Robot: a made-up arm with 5 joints.
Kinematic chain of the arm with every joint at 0, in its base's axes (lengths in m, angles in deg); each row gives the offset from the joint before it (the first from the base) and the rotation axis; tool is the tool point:
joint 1: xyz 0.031 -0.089 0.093 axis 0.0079 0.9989 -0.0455
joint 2: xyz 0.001 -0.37 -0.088 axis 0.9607 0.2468 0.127
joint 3: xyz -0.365 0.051 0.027 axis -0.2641 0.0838 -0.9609
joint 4: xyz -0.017 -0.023 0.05 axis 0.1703 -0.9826 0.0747
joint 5: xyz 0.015 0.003 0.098 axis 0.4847 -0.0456 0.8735
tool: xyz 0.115 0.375 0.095
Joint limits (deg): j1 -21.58..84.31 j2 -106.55..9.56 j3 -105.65..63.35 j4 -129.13..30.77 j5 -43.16..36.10
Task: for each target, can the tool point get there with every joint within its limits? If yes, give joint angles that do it. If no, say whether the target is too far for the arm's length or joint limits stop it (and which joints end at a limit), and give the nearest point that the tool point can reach.
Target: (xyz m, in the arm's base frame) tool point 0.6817 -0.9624 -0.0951
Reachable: no: joint limits stop it (at a limit: joint 1, joint 2, joint 5) | nearest point 0.2195 -0.6945 -0.2003 | short by 0.544 m
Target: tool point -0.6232 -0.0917 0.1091
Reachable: yes | joints 35.64 -43.69 -83.13 -37.80 -26.18
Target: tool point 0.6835 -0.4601 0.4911
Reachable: no: joint limits stop it (at a limit: joint 1, joint 2, joint 4, joint 5) | nearest point 0.3436 -0.3301 0.5944 | short by 0.378 m
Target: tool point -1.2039 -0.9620 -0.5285
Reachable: no: too far | nearest point -0.6896 -0.6541 -0.2669 | short by 0.654 m
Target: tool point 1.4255 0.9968 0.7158
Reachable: no: too far | nearest point 0.2917 -0.0773 0.5203 | short by 1.574 m
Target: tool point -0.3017 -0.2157 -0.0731
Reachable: yes | joints 70.96 -87.32 43.33 -13.31 14.13
